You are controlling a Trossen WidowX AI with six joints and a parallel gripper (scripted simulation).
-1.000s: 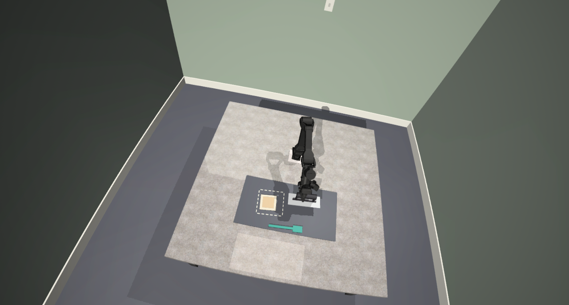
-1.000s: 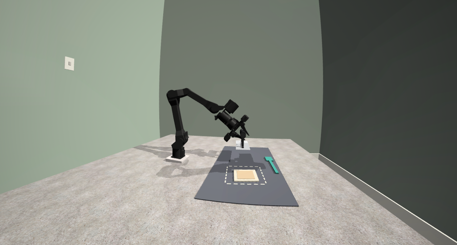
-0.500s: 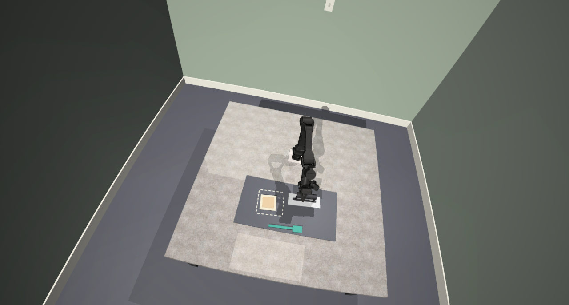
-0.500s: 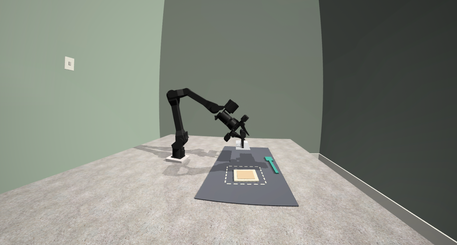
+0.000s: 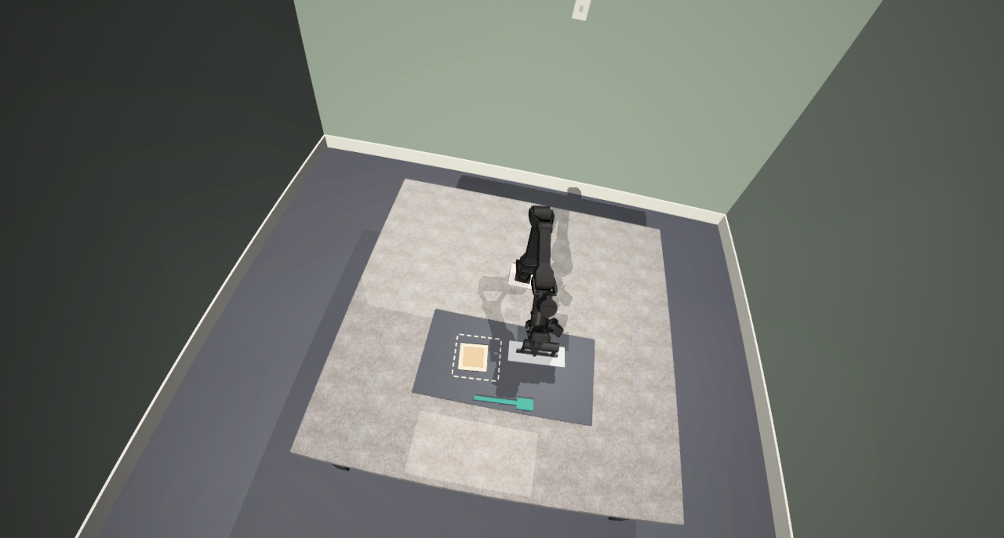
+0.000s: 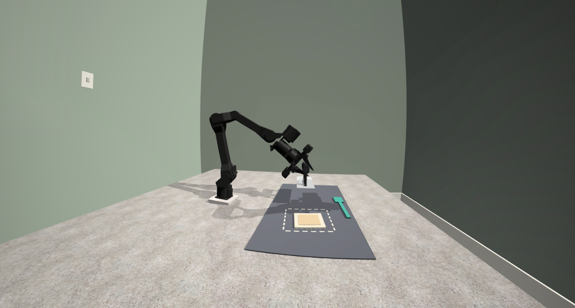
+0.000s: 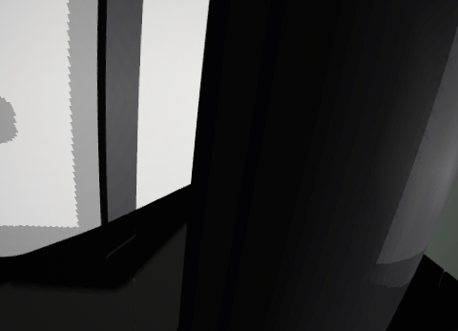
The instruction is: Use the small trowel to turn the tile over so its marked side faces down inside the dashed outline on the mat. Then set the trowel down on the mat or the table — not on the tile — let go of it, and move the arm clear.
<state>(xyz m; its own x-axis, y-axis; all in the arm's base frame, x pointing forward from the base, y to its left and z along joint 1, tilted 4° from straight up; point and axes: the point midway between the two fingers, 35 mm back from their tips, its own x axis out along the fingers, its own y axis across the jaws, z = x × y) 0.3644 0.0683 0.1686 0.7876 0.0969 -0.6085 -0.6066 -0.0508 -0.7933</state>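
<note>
The white trowel lies 30 mm behind my gripper tip and 10 mm below it. Round my gripper tip: dark mat (70 mm to the right, 150 mm below); then teal trowel (140 mm ahead, 40 mm to the right, 130 mm below); then beige tile (200 mm to the right, 130 mm below).
</note>
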